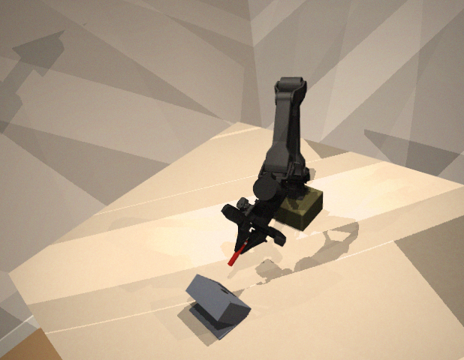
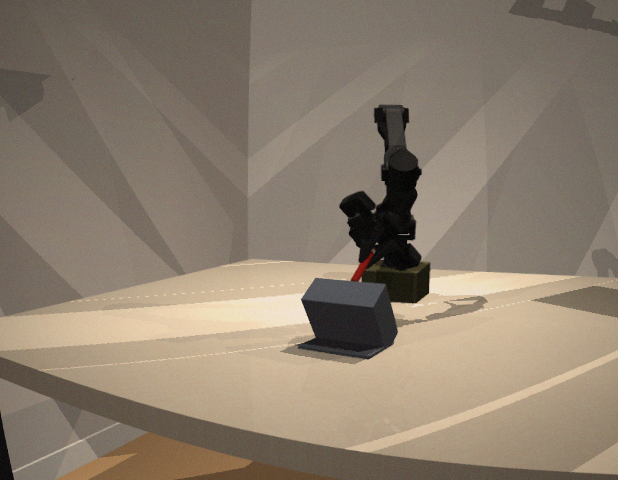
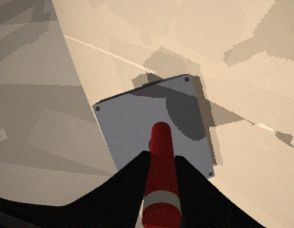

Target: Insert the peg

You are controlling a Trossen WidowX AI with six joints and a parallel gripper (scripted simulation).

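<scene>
My gripper tip is 11 cm short of the sloped panel and 7 cm above it. Round my gripper tip: red peg: 1 cm behind, 1 cm to the left, 1 cm above; flat foot plate: 14 cm ahead, 1 cm to the right, 12 cm below.
</scene>
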